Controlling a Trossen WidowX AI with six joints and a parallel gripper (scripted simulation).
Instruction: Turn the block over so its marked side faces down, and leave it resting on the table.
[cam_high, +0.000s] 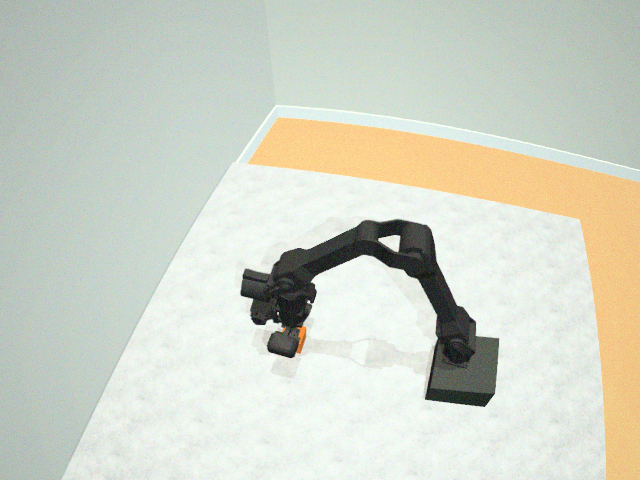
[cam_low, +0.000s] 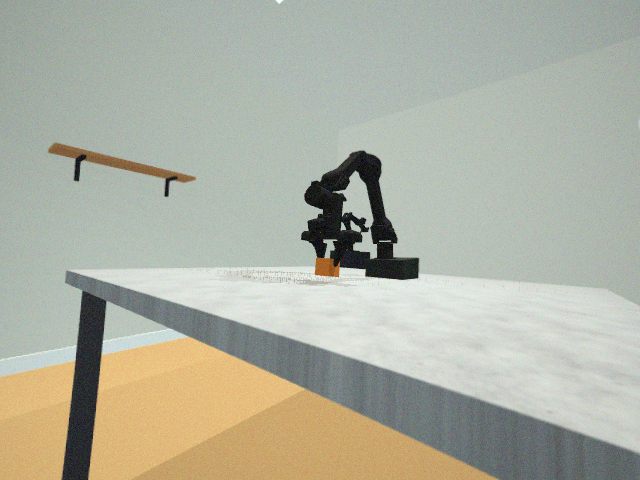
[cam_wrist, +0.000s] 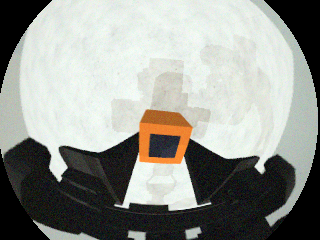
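Now: the orange block 1 cm above my gripper tip.
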